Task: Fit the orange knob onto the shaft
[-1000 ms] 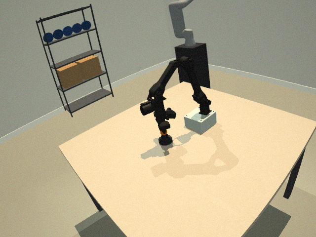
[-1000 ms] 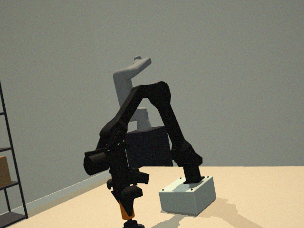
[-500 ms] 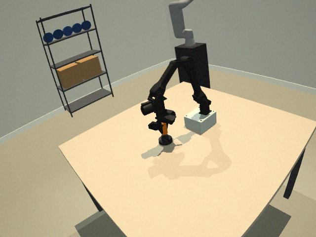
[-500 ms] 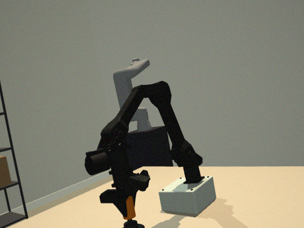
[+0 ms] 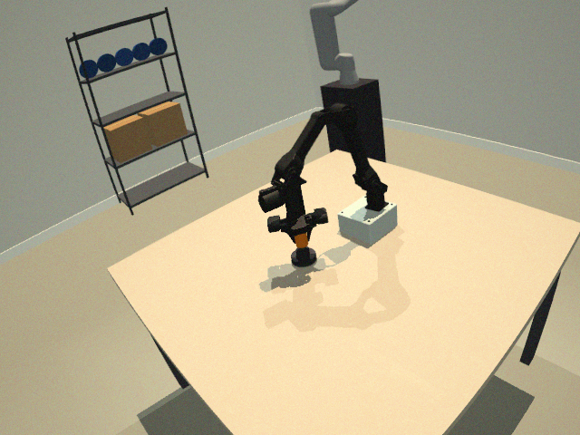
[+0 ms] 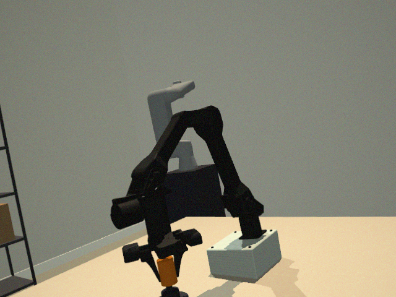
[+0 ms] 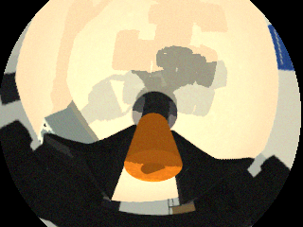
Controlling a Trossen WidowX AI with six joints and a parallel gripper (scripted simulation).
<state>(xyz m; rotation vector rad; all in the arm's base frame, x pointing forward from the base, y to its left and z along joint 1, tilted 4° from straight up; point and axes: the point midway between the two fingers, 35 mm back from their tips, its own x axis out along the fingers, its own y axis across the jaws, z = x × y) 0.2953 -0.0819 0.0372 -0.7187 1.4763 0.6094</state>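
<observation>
My gripper tip is now 2 cm below the orange knob. Round my gripper tip: dark round pedestal (4 cm below).
</observation>
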